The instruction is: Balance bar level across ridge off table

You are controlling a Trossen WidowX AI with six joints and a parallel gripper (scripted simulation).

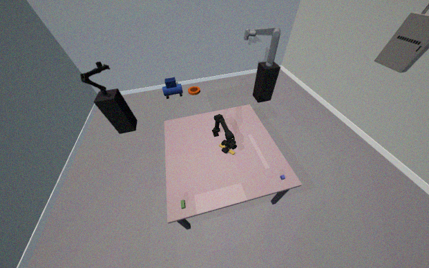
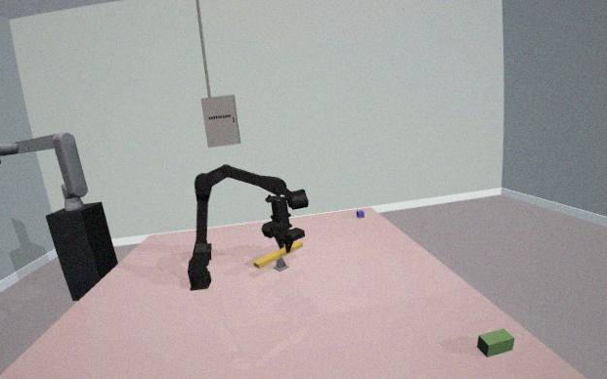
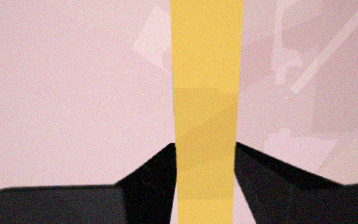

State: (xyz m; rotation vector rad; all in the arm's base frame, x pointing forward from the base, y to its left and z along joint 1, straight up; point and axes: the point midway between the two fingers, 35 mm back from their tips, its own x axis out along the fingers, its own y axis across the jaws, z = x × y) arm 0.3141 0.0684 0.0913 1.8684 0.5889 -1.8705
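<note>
Now: the yellow bar 2 cm to the right of my gripper tip and 2 cm behind it. Round my gripper tip: small blue cube (43 cm to the left, 43 cm ahead, 4 cm below); green block (57 cm to the right, 43 cm ahead, 4 cm below).
</note>
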